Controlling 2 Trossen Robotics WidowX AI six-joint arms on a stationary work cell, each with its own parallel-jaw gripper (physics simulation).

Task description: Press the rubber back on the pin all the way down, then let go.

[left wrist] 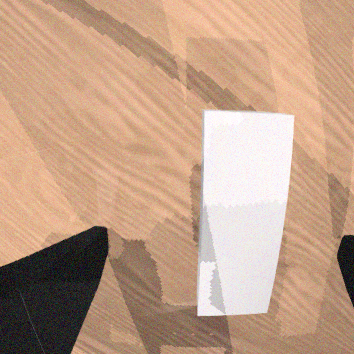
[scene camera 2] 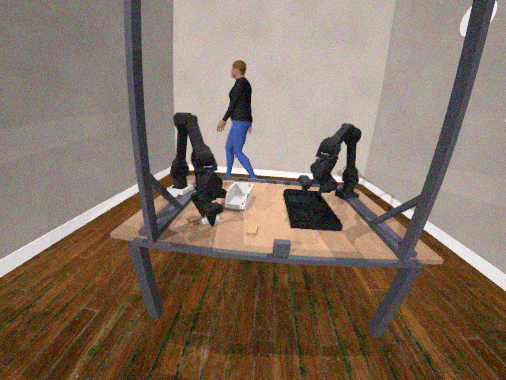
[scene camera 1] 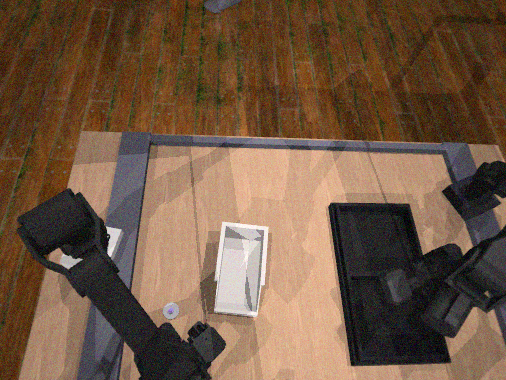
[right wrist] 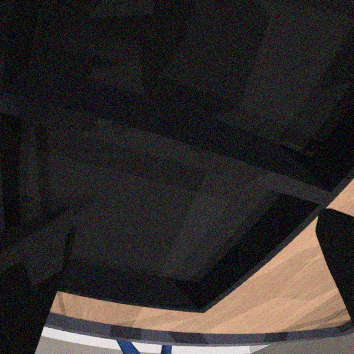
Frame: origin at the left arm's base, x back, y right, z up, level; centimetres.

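Where they show: left gripper, fingertip midpoint: (left wrist: 229, 245) (scene camera 2: 207, 221); right gripper, fingertip midpoint: (scene camera 2: 310, 194) (scene camera 1: 396, 270) (right wrist: 200, 222); left arm's base, origin of the base link: (scene camera 2: 180, 186) (scene camera 1: 91, 245); right arm's base, origin of the base link: (scene camera 2: 347, 191) (scene camera 1: 475, 194).
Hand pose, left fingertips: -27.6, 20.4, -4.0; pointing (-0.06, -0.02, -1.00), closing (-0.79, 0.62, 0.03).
Observation:
Things, the pixels of their centre, and the offset from my left fingertips, as dx, dy, dz.
- small pale round disc, body centre: (scene camera 1: 170, 310) +7.3, -11.2, +0.6
- white rectangular block, body centre: (left wrist: 239, 220) -0.8, -0.9, +0.5
- black tray, body centre: (right wrist: 187, 132) (scene camera 1: 384, 275) (scene camera 2: 308, 206) -38.9, -28.3, +1.7
- open white box, body centre: (scene camera 1: 240, 269) (scene camera 2: 239, 196) -5.6, -22.3, +3.5
- small yellow block, body centre: (scene camera 2: 252, 230) -18.8, +0.1, +0.5
A small pale round disc (scene camera 1: 171, 310) with a purple piece at its middle lies on the table left of the white box; it looks like the pin with its rubber back. How far down the back sits is too small to tell. The disc does not show in the left wrist view. My left gripper (left wrist: 229, 245) is open and points down above a white rectangular block (left wrist: 245, 165) lying on the table. The block is between the fingers in that view, with space on both sides. My right gripper (right wrist: 200, 222) is open and empty over the black tray (right wrist: 240, 240).
An open white box (scene camera 1: 219, 270) (scene camera 2: 237, 205) stands beside the left gripper. The black tray also shows in scene camera 1, under the right arm. A small yellow block (scene camera 2: 252, 230) lies near the front edge. A person (scene camera 2: 240, 105) stands behind the table.

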